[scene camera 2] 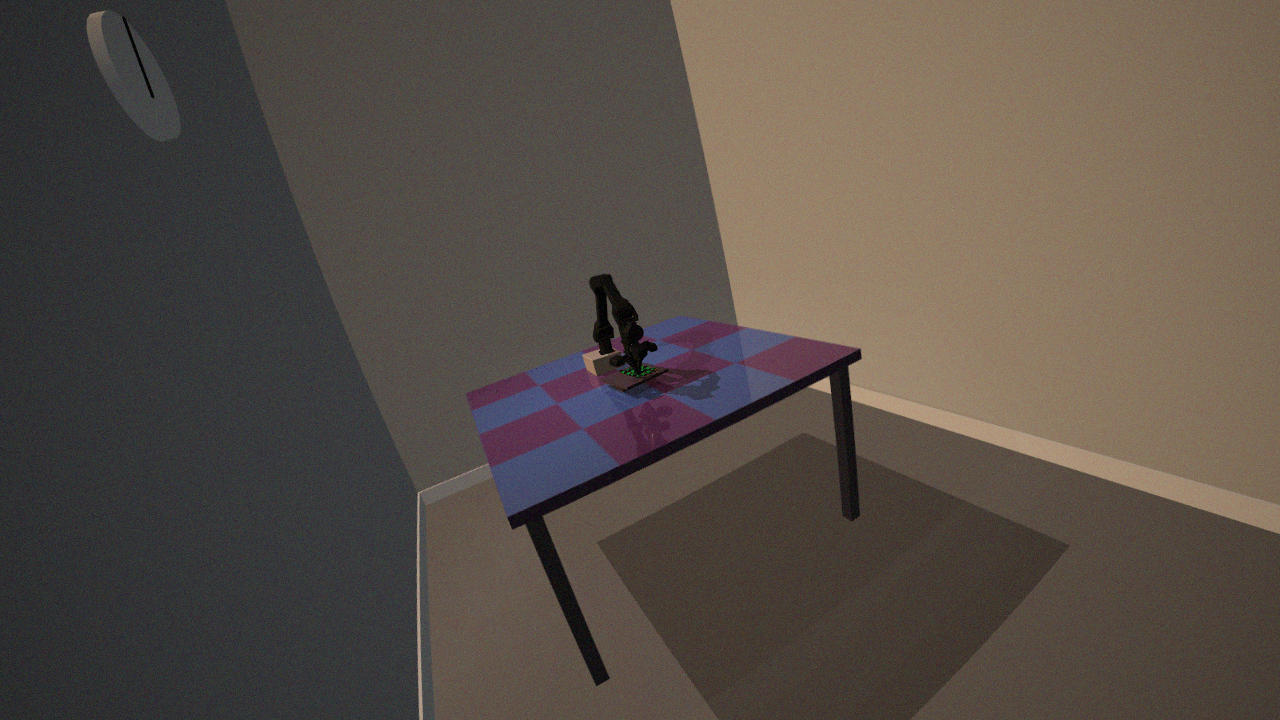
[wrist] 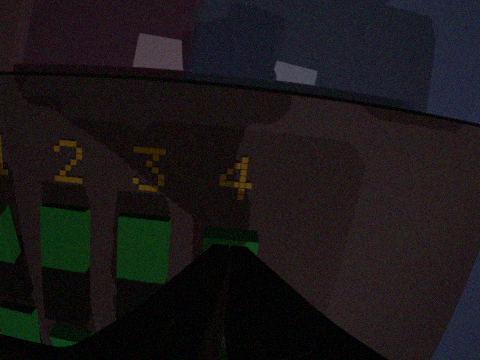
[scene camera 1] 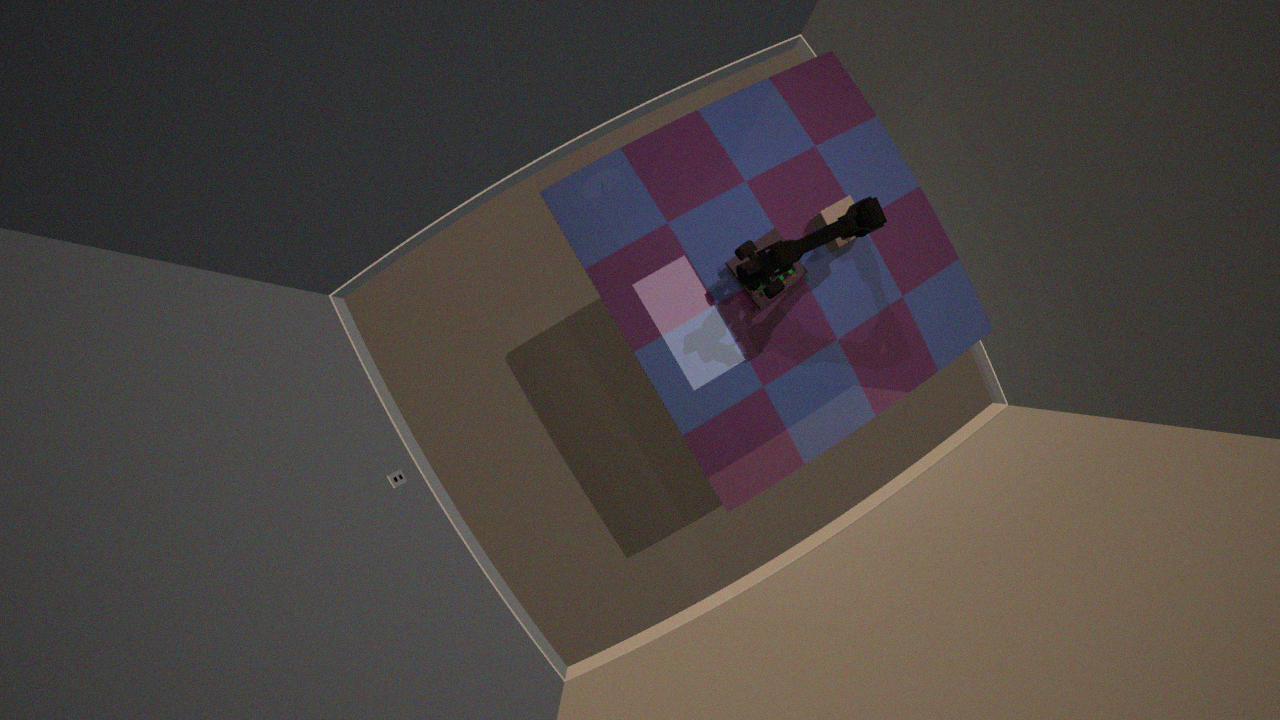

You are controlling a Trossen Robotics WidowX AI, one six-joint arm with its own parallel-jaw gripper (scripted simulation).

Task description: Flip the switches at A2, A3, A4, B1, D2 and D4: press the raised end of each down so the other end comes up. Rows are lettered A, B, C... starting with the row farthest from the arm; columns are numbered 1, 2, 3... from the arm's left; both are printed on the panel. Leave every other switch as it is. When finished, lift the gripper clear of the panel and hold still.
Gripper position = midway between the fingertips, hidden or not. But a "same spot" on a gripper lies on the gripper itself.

gripper: scene camera 2; wrist; scene camera 1 751,275
same spot on gripper: [wrist: 226,288] = [scene camera 2: 638,369]
